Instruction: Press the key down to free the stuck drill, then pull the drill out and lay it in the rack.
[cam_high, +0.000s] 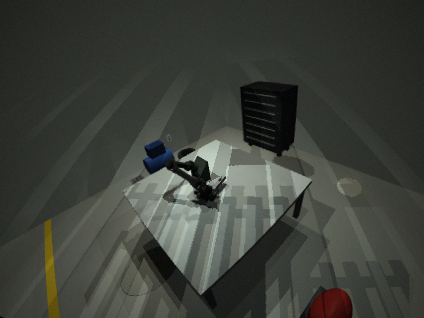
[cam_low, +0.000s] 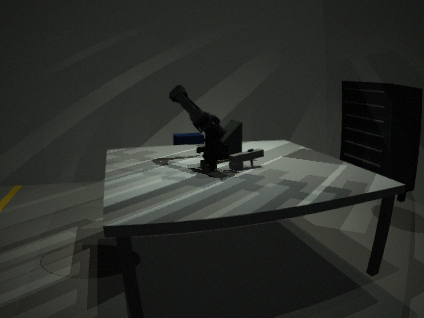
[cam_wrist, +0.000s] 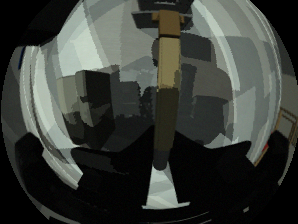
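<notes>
My gripper tip is 4 cm to the right of the drill, 4 cm below it and 1 cm past it. Round my gripper tip: small dark block 8 cm behind, 1 cm to the left, 1 cm above.
</notes>
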